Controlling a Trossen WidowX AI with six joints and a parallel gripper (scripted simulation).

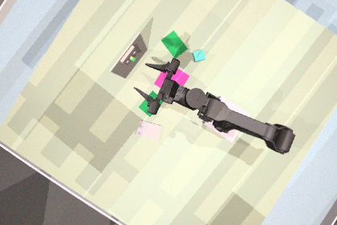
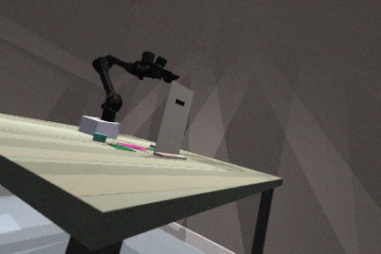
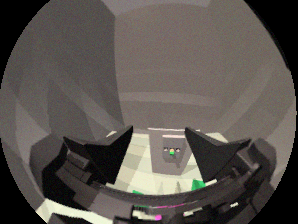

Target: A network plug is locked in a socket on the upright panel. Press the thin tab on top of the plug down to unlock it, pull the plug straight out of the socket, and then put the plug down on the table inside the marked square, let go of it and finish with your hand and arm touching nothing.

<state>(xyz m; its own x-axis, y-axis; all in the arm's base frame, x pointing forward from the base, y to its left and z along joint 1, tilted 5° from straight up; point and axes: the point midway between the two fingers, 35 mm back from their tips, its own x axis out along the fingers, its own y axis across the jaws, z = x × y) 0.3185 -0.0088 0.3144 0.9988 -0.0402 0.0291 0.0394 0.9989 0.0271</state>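
The network plug is 140 mm below my gripper tip, 70 mm ahead of it and 60 mm to the right of it. The rest, counted from my gripper tip: pale panel: 240 mm below, 90 mm ahead, 60 mm to the right; magenta patch: 390 mm below, 90 mm behind, 50 mm to the right.
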